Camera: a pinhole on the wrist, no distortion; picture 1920 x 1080 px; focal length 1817.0 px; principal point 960.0 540.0 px. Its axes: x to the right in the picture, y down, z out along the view. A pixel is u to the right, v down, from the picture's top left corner.
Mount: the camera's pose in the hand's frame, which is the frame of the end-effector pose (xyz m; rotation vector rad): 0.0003 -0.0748 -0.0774 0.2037 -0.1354 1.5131
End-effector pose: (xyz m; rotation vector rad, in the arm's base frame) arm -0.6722 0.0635 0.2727 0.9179 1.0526 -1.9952
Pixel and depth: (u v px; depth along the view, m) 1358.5 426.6 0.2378
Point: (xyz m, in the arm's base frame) -0.7918 -0.0535 0.3488
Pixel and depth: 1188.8 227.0 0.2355
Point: -0.8205 -0.0424 0.3338
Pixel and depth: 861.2 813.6 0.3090
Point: -0.8405 -0.0538 0.4547
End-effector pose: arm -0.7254 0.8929 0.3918 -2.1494 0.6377 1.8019
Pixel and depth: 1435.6 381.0 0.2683
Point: -0.8592 1.0366 0.3114
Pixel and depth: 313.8 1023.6 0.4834
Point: -0.8873 1.3790 0.4116
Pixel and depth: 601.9 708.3 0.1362
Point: -0.7063 1.0307 0.3804
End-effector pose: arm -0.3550 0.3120 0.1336 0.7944 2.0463 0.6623
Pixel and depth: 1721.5 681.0 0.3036
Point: -0.1508 0.3399 -0.0038
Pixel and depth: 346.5 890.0 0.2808
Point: -0.2502 0.1575 -0.0908
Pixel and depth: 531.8 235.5 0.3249
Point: -0.2656 0.2477 -0.1662
